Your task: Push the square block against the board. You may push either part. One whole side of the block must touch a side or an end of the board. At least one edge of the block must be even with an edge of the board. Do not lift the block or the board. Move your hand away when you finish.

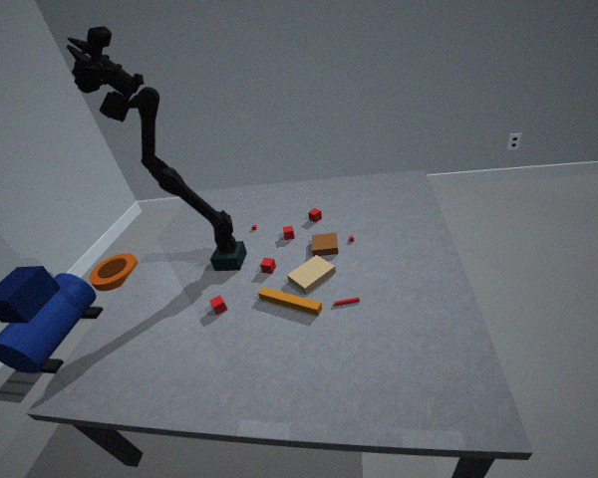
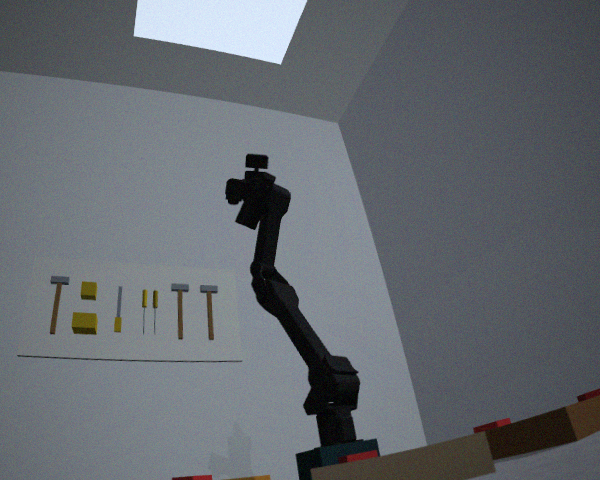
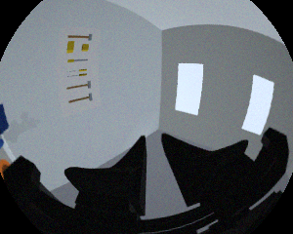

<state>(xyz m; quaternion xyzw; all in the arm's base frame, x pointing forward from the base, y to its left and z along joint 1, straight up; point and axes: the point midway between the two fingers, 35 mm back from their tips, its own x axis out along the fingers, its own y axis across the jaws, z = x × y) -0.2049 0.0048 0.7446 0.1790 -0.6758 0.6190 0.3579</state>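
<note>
My gripper tip is now 610 mm short of the brown square block, 10 mm to the left of it and 810 mm above it. Round my gripper tip: long orange bar: 470 mm ahead, 280 mm to the right, 810 mm below; tan board: 550 mm ahead, 170 mm to the right, 810 mm below; red stick: 650 mm ahead, 310 mm to the right, 820 mm below.
</note>
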